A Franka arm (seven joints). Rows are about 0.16 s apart.
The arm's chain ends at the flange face. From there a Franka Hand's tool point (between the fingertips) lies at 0.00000 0.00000 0.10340 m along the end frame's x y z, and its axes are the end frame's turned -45 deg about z.
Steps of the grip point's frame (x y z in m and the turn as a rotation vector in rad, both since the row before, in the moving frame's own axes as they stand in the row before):
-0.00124, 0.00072, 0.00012, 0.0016, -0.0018, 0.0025
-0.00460, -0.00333, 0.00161, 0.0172, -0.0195, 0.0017
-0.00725, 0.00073, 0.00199, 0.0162, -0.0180, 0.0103
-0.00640, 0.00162, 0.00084, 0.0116, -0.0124, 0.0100
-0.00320, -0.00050, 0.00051, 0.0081, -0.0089, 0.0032
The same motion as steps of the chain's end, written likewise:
-0.00012, 0.00137, 0.00012, -0.0001, -0.0024, 0.0025
-0.00292, 0.00073, 0.00164, -0.0016, -0.0260, 0.0017
-0.00211, 0.00552, 0.00202, -0.0013, -0.0242, 0.0103
-0.00163, 0.00562, 0.00085, -0.0006, -0.0170, 0.0100
-0.00137, 0.00185, 0.00052, -0.0006, -0.0120, 0.0032

